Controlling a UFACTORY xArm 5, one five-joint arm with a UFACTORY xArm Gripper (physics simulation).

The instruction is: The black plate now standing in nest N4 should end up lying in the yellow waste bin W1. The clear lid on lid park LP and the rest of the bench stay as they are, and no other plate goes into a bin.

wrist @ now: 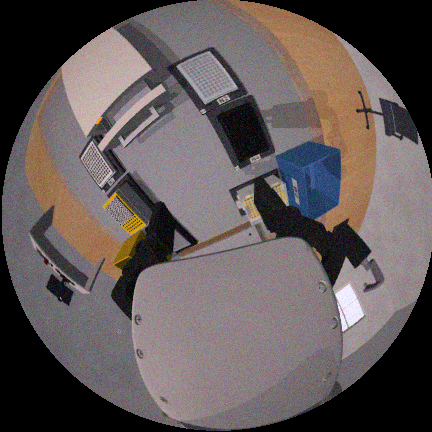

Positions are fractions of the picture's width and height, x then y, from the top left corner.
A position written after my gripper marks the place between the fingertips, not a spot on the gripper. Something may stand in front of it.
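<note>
White plate (0.22, 0.38). Yellow-and-grey rack (0.29, 0.48). Gridded plate (0.48, 0.18). Black plate (0.56, 0.29). My gripper (0.49, 0.46), visible.
</note>
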